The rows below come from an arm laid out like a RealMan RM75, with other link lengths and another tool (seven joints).
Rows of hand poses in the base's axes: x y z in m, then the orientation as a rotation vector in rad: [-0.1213, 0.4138, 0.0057, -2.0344, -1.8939, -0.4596]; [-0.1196, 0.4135, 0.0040, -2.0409, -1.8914, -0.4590]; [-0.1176, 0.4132, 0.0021, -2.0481, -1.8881, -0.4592]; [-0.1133, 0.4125, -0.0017, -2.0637, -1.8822, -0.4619]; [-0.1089, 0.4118, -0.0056, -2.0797, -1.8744, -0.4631]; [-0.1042, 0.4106, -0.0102, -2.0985, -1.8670, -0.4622]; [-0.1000, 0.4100, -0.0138, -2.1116, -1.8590, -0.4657]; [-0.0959, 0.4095, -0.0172, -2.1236, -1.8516, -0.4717]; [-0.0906, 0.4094, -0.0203, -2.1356, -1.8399, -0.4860]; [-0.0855, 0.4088, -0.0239, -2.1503, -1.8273, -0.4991]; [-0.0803, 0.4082, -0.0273, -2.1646, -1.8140, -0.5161]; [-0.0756, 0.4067, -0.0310, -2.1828, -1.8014, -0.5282]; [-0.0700, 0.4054, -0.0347, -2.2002, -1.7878, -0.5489]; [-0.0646, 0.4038, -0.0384, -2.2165, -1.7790, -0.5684]
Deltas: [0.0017, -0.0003, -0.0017, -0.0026, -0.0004, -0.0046]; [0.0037, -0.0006, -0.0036, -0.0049, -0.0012, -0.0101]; [0.0080, -0.0013, -0.0074, -0.0098, -0.0048, -0.0216]; [0.0124, -0.0020, -0.0113, -0.0145, -0.0067, -0.0340]; [0.0171, -0.0032, -0.0159, -0.0218, -0.0086, -0.0474]; [0.0213, -0.0038, -0.0195, -0.0240, -0.0110, -0.0585]; [0.0254, -0.0043, -0.0229, -0.0250, -0.0148, -0.0690]; [0.0307, -0.0044, -0.0260, -0.0209, -0.0215, -0.0824]; [0.0358, -0.0050, -0.0296, -0.0185, -0.0280, -0.0974]; [0.0410, -0.0056, -0.0330, -0.0142, -0.0365, -0.1131]; [0.0457, -0.0071, -0.0367, -0.0145, -0.0439, -0.1299]; [0.0513, -0.0084, -0.0404, -0.0111, -0.0557, -0.1478]; [0.0567, -0.0100, -0.0441, -0.0102, -0.0689, -0.1629]
